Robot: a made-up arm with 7 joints. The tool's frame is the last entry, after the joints.
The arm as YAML. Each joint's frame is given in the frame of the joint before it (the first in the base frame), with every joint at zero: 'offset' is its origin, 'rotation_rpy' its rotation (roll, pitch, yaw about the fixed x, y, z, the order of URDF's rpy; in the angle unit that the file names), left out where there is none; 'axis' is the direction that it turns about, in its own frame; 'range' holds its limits. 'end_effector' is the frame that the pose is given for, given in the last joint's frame.
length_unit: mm
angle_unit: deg
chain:
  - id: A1
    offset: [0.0, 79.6, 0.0]
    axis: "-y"
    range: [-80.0, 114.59]
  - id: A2
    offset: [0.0, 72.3, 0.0]
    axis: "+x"
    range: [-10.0, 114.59]
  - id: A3
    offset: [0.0, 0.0, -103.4]
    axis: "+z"
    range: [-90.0, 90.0]
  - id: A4
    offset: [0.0, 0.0, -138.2]
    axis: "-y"
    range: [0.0, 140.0]
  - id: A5
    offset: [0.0, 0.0, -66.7]
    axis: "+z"
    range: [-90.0, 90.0]
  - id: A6
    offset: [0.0, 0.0, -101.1]
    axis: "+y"
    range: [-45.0, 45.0]
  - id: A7
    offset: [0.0, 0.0, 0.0]
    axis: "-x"
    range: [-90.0, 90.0]
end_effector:
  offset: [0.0, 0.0, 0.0]
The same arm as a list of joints. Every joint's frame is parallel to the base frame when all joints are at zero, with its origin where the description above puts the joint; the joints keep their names.
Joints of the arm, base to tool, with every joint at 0 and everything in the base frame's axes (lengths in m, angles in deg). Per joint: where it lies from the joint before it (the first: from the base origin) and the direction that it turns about. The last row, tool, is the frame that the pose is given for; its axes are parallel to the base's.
A1: axis -y offset 0 0.0796 0
A2: axis +x offset 0 0.0723 0
A3: axis +z offset 0 0 -0.1034
A4: axis -y offset 0 0 -0.1382
A5: axis +z offset 0 0 -0.0667
A6: axis +y offset 0 0 -0.1011
A7: axis -x offset 0 0 0
tool: offset 0 0 0
Joint limits (deg, base to tool): -80..114.59 -10..114.59 -90..90 0..140 -90..90 -45..45 -90..90

